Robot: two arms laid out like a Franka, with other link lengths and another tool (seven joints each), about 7 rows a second.
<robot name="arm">
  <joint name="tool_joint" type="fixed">
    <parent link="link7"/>
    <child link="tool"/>
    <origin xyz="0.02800 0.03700 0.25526" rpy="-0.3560 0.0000 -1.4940"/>
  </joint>
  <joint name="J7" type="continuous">
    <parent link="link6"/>
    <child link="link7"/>
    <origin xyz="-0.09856 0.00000 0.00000" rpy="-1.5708 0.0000 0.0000"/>
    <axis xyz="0 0 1"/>
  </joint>
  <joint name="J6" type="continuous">
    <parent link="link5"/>
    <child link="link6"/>
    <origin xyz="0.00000 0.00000 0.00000" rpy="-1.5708 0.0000 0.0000"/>
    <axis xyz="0 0 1"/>
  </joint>
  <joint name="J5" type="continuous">
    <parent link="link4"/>
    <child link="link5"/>
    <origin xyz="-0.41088 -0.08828 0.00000" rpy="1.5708 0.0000 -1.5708"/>
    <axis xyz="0 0 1"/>
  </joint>
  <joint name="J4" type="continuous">
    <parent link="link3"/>
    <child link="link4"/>
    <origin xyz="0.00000 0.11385 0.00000" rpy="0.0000 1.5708 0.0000"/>
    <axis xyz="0 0 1"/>
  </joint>
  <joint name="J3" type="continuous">
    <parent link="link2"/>
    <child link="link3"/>
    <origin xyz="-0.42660 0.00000 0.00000" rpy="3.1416 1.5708 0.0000"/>
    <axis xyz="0 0 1"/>
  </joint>
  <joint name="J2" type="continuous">
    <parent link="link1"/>
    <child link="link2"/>
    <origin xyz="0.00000 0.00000 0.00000" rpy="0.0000 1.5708 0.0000"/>
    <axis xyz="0 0 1"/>
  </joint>
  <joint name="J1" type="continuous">
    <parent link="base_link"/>
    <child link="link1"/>
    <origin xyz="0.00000 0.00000 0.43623" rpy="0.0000 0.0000 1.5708"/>
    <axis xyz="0 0 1"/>
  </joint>
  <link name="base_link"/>
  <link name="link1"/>
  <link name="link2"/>
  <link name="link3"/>
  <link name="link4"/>
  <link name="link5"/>
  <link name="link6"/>
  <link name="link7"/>
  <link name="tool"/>
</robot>
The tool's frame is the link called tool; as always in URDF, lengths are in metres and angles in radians. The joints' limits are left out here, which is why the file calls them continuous.
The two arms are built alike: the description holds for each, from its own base.
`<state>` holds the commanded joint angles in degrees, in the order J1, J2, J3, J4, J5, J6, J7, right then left.
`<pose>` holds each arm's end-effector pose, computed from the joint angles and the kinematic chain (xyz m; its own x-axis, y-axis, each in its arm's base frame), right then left.
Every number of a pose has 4 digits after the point.
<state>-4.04 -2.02 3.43 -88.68 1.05 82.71 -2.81 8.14 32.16 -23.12 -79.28 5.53 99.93 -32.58</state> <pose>0.5552 0.0350 0.7198 -0.0373 -0.9992 -0.0143 -0.9105 0.0281 0.4127 0.7350 -0.1130 0.4294 0.2458 -0.9688 0.0309 -0.8294 -0.1937 0.5240</pose>
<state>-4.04 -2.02 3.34 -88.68 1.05 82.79 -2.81 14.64 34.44 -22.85 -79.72 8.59 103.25 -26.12</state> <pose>0.5556 0.0342 0.7199 -0.0389 -0.9991 -0.0144 -0.9110 0.0295 0.4114 0.7594 -0.0116 0.3967 0.2375 -0.9711 0.0232 -0.8455 -0.1950 0.4970</pose>
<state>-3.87 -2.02 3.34 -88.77 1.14 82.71 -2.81 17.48 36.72 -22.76 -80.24 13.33 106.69 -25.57</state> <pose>0.5549 0.0362 0.7192 -0.0358 -0.9992 -0.0158 -0.9099 0.0261 0.4141 0.7722 0.0435 0.3651 0.2477 -0.9685 -0.0263 -0.8547 -0.2312 0.4648</pose>
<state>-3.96 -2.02 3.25 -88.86 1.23 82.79 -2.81 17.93 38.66 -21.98 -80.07 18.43 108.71 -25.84</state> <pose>0.5552 0.0349 0.7186 -0.0389 -0.9991 -0.0175 -0.9097 0.0282 0.4143 0.7815 0.0765 0.3421 0.2348 -0.9674 -0.0949 -0.8638 -0.2524 0.4360</pose>
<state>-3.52 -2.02 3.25 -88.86 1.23 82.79 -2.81 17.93 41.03 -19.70 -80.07 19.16 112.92 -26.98</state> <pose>0.5549 0.0391 0.7186 -0.0312 -0.9994 -0.0175 -0.9099 0.0212 0.4143 0.7924 0.1013 0.3084 0.2760 -0.9556 -0.1029 -0.8648 -0.2936 0.4074</pose>
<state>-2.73 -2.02 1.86 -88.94 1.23 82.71 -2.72 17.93 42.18 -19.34 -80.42 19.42 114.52 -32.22</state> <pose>0.5547 0.0331 0.7180 -0.0433 -0.9989 -0.0181 -0.9084 0.0318 0.4168 0.7922 0.1004 0.2903 0.3616 -0.9263 -0.1062 -0.8384 -0.3729 0.3976</pose>
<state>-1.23 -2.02 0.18 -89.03 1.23 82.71 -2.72 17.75 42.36 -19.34 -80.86 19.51 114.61 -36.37</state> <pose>0.5546 0.0311 0.7173 -0.0464 -0.9987 -0.0191 -0.9077 0.0342 0.4183 0.7882 0.0941 0.2846 0.4217 -0.8996 -0.1135 -0.8106 -0.4301 0.3975</pose>
